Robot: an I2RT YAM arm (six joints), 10 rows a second.
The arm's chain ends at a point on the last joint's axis. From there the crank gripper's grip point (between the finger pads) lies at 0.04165 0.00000 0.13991 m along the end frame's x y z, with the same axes.
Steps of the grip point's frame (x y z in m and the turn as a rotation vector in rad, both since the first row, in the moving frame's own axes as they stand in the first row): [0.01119, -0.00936, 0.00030, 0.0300, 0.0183, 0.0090]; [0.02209, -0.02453, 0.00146, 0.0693, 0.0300, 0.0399]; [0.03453, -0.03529, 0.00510, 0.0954, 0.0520, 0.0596]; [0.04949, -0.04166, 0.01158, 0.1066, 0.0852, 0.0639]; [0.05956, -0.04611, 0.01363, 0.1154, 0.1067, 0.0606]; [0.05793, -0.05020, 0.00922, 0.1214, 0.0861, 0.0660]
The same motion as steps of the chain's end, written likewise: [0.00862, -0.00556, 0.00114, 0.0300, 0.0183, 0.0090]; [0.01776, -0.01663, 0.00305, 0.0693, 0.0300, 0.0399]; [0.02701, -0.02477, 0.00797, 0.0954, 0.0520, 0.0596]; [0.03737, -0.03002, 0.01627, 0.1066, 0.0852, 0.0639]; [0.04453, -0.03326, 0.01963, 0.1154, 0.1067, 0.0606]; [0.04562, -0.03664, 0.01417, 0.1214, 0.0861, 0.0660]
